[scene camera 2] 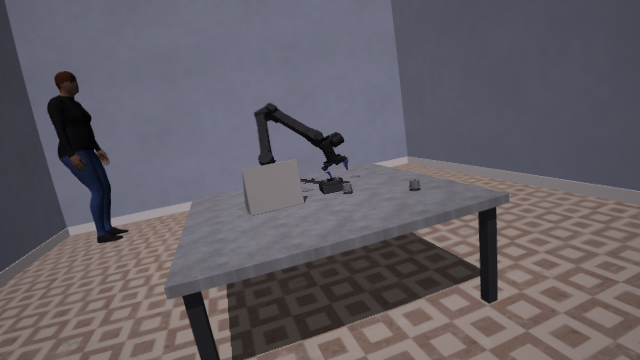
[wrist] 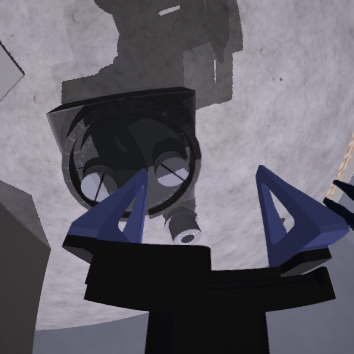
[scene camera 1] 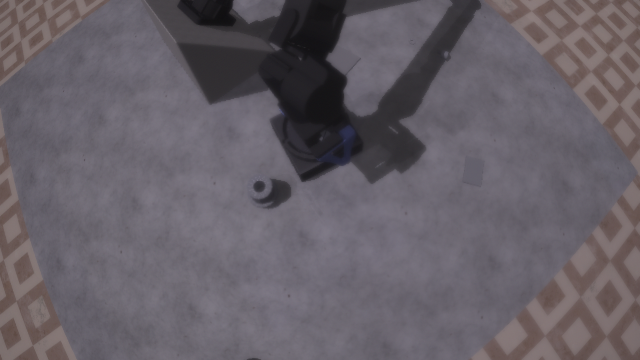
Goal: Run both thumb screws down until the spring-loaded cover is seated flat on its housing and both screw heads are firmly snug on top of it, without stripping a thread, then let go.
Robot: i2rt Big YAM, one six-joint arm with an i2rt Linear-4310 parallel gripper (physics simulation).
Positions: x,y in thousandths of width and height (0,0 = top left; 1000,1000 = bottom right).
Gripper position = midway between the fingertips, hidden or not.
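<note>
There is a round cover (wrist: 357,405) that I can see, and I see my gripper (wrist: 569,484) as well.
</note>
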